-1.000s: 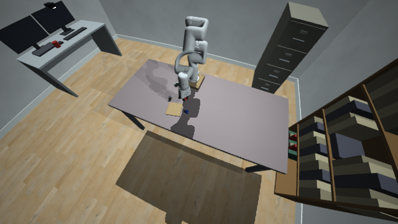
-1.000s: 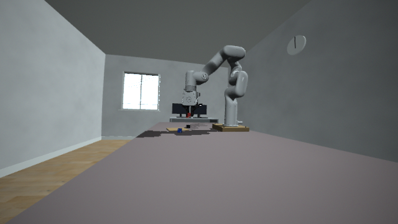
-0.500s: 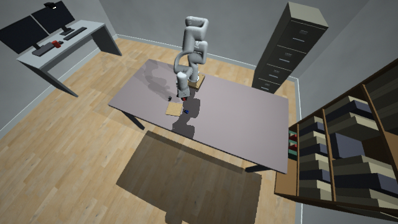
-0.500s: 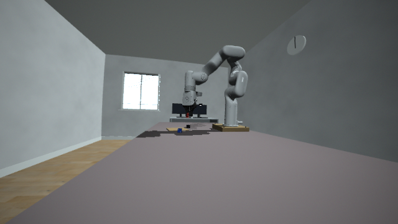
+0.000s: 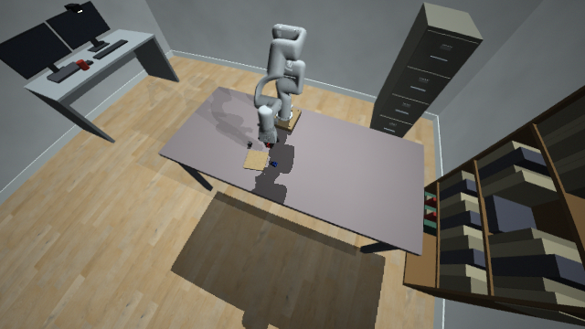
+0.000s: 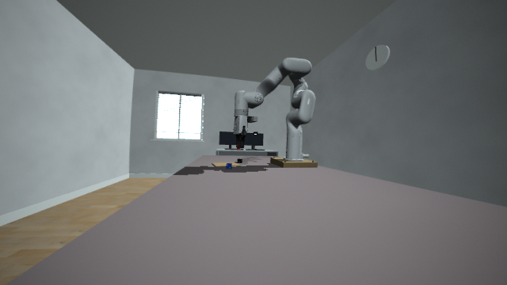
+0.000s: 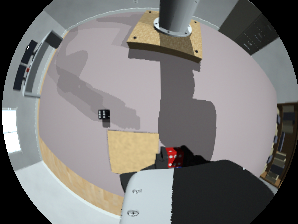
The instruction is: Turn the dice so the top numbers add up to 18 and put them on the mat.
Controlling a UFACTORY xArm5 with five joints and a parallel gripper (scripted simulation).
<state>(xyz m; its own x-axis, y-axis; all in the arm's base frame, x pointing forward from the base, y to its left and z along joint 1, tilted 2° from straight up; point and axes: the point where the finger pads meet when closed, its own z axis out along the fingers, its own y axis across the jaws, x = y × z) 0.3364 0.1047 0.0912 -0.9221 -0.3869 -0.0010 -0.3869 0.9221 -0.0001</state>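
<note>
The tan mat lies 12 cm below my hand, 8 cm ahead of it and 6 cm to the right of it. Also, from my hand: black die (18 cm to the right, 11 cm below, 1 cm ahead); then blue die (11 cm below, 6 cm to the left, 5 cm ahead); then red die (1 cm below).
</note>
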